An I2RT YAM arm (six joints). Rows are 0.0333 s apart.
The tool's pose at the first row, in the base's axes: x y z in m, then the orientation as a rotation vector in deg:
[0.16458 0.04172 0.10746 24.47 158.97 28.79]
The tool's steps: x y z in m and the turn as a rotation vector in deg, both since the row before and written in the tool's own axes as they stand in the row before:
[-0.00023 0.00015 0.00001 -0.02 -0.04 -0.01]
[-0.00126 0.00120 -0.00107 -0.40 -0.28 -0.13]
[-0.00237 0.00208 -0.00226 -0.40 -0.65 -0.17]
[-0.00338 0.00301 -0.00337 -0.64 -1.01 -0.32]
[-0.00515 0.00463 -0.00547 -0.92 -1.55 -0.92]
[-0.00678 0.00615 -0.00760 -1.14 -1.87 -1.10]
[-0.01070 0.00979 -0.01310 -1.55 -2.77 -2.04]
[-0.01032 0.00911 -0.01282 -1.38 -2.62 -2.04]
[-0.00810 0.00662 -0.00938 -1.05 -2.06 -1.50]
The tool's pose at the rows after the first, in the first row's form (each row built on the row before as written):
[0.16483 0.04178 0.10756 24.46 158.93 28.80]
[0.16591 0.04212 0.10926 24.22 158.52 29.22]
[0.16779 0.04251 0.11263 23.98 157.76 29.50]
[0.17037 0.04305 0.11762 23.53 156.58 29.93]
[0.17402 0.04378 0.12562 22.27 154.81 30.39]
[0.17831 0.04467 0.13668 20.77 152.66 30.97]
[0.18388 0.04580 0.15538 18.09 149.51 31.48]
[0.18795 0.04661 0.17373 15.49 146.53 31.77]
[0.19057 0.04707 0.18753 13.63 144.18 31.97]

